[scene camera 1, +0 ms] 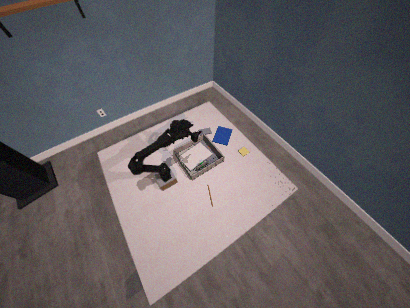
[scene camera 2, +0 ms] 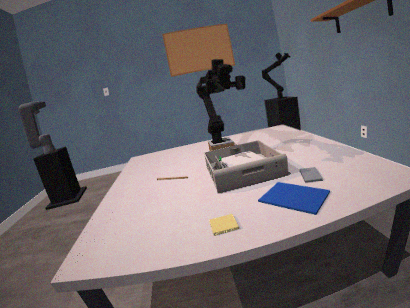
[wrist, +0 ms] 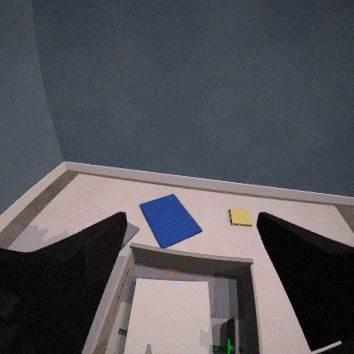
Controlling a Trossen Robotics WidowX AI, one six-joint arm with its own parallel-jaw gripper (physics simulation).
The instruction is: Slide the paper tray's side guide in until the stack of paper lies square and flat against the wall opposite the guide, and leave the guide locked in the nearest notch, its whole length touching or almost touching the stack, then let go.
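Places are measured from the arm's base along level axes (x ahead, y left, z up), in metres.
Pixels of known places: gripper, fingertip midpoint: (scene camera 1: 197, 128) (scene camera 2: 233, 88) (wrist: 192, 219); arm's base, origin of the base link: (scene camera 1: 166, 177) (scene camera 2: 217, 141).
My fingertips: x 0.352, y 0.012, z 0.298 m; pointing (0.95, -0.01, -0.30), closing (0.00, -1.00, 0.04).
For each thing: its middle in the pictures, then the offset to it from my fingertips. "spot": a spot on its surface instead.
- grey paper tray, body centre: (wrist: 181, 327) (scene camera 2: 241, 161) (scene camera 1: 198, 155) 0.016 m back, 0.012 m right, 0.333 m down
- paper, body centre: (wrist: 168, 337) (scene camera 2: 244, 162) (scene camera 1: 195, 156) 0.035 m back, 0.012 m left, 0.351 m down
- side guide, surface spot: (wrist: 228, 346) (scene camera 2: 220, 157) (scene camera 1: 201, 162) spot: 0.059 m back, 0.097 m right, 0.300 m down
- blue book-like slab, body centre: (scene camera 2: 294, 196) (wrist: 168, 216) (scene camera 1: 222, 135) 0.330 m ahead, 0.030 m left, 0.377 m down
- yellow pad, body centre: (scene camera 2: 223, 224) (wrist: 240, 216) (scene camera 1: 243, 151) 0.338 m ahead, 0.238 m right, 0.376 m down
- grey flat block, body centre: (wrist: 119, 236) (scene camera 2: 310, 174) (scene camera 1: 205, 131) 0.234 m ahead, 0.185 m left, 0.376 m down
- thin brown stick, body centre: (scene camera 2: 171, 178) (scene camera 1: 210, 195) 0.173 m back, 0.332 m right, 0.378 m down
The grey paper tray (scene camera 1: 208, 173) (scene camera 2: 250, 172) (wrist: 192, 262) stands on the table. The white stack of paper (scene camera 1: 196, 154) (scene camera 2: 243, 159) (wrist: 167, 315) lies inside it; in the wrist view a strip of tray floor shows between the stack and the left wall. The side guide (scene camera 1: 202, 164) (scene camera 2: 219, 159) (wrist: 228, 346), dark with green parts, stands right of the stack in the wrist view, with some floor showing between them. Its near end is cut off there, and its notch cannot be made out. My gripper (scene camera 1: 199, 135) (scene camera 2: 241, 82) (wrist: 192, 219) is open and empty, high above the tray.
A blue book-like slab (scene camera 1: 222, 135) (scene camera 2: 295, 197) (wrist: 170, 220), a yellow pad (scene camera 1: 243, 151) (scene camera 2: 224, 224) (wrist: 240, 217) and a grey flat block (scene camera 1: 206, 131) (scene camera 2: 311, 174) (wrist: 131, 234) lie beyond the tray. A thin brown stick (scene camera 1: 210, 195) (scene camera 2: 172, 178) lies to one side.
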